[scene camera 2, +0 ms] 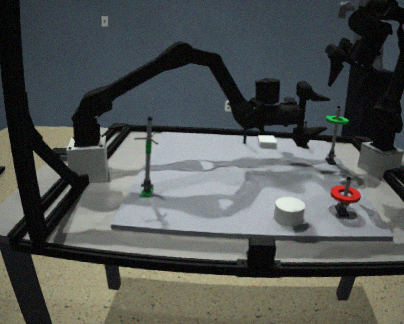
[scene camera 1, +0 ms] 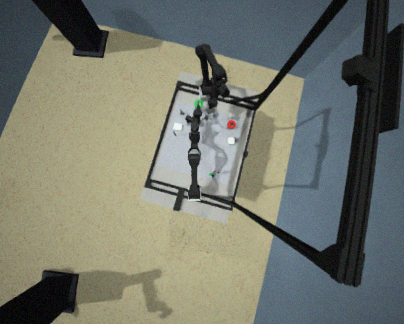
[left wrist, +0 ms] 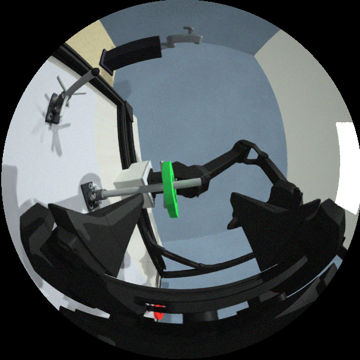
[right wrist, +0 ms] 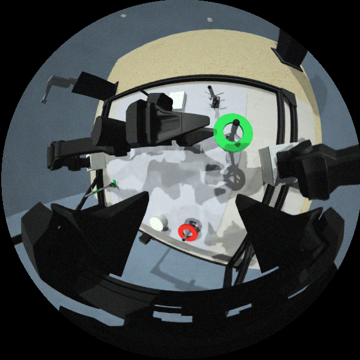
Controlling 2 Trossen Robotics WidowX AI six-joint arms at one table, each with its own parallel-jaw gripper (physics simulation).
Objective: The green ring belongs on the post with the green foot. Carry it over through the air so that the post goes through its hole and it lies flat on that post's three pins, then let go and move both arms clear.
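Frame: origin at the left arm's base, x ahead, y left, z up, level; millimetres.
Seen in the pictures: left gripper, fingertip midpoint: (scene camera 2: 328,113) (scene camera 1: 197,106); right gripper, fingertip midpoint: (scene camera 2: 342,93); left arm's base, link origin: (scene camera 2: 86,142) (scene camera 1: 194,194); right arm's base, link origin: (scene camera 2: 383,146).
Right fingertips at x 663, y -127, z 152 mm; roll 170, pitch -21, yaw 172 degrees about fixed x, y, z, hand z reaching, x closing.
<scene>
Offsets run from my right fingertips to a thing's top centre. "*": to the spot under its first point.
The green ring @[dx +54, dy +83, dz -96 mm] (scene camera 1: 195,103) (scene camera 2: 329,119) (left wrist: 169,200) (right wrist: 220,132) sits level near the top of a tall grey post @[* dx +55, dy +82, dz -171 mm] (scene camera 2: 334,142) with a dark foot; that post passes through its hole. The post with the green foot @[* dx -519, dy -21, dz -201 mm] (scene camera 1: 212,175) (scene camera 2: 148,167) (right wrist: 114,183) stands upright at the picture's left in scene camera 2, with no ring on it. My left gripper (scene camera 2: 326,115) (right wrist: 214,127) is open and empty, its fingertips close beside the green ring, one higher and one lower. My right gripper (right wrist: 193,197) is open and empty, high above the table.
A red ring @[dx -88, dy -197, dz -186 mm] (scene camera 1: 228,124) (scene camera 2: 337,194) (right wrist: 182,231) sits on a short post. A white cylinder @[dx -227, dy -191, dz -202 mm] (scene camera 1: 231,141) (scene camera 2: 290,211) (right wrist: 158,223) and a white block @[dx -93, dy +264, dz -217 mm] (scene camera 1: 177,127) (scene camera 2: 267,142) (right wrist: 177,101) stand on the board. A bare pinned post (left wrist: 80,82) (right wrist: 215,102) stands near the green ring's post.
</scene>
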